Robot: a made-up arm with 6 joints.
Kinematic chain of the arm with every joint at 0, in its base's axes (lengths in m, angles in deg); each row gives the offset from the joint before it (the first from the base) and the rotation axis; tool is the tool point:
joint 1: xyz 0 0 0.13 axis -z
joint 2: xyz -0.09 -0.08 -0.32 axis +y
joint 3: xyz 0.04 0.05 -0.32 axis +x
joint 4: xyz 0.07 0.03 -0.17 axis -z
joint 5: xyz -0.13 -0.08 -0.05 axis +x
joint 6: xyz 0.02 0 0.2 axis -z
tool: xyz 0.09 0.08 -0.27
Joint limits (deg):
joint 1: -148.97..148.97
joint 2: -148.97..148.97
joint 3: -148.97..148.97
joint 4: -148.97..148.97
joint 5: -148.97..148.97
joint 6: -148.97..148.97
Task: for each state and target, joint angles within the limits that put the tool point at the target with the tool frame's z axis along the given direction. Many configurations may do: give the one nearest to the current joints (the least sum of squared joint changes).
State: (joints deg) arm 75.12 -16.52 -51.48 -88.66 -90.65 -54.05
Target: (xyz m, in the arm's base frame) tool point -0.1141 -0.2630 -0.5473 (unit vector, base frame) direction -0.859 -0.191 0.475
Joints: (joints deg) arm 40.95 31.24 -95.01 -95.95 -135.75 -61.34
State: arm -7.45 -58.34 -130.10 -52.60 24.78 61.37
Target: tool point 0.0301 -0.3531 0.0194 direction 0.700 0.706 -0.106
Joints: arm 26.01 -80.87 -109.08 -83.39 -3.12 70.21
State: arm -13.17 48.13 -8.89 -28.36 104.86 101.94
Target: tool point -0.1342 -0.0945 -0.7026 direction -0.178 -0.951 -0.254
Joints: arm 10.23 15.26 -34.70 -5.31 138.88 64.77
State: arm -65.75 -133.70 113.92 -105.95 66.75 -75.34
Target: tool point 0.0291 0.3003 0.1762 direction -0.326 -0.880 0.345
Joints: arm -64.63 -104.11 75.57 -144.07 73.45 -95.24
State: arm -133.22 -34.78 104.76 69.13 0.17 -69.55
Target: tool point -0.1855 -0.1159 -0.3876 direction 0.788 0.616 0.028
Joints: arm -145.72 7.27 97.35 110.04 18.95 -49.32
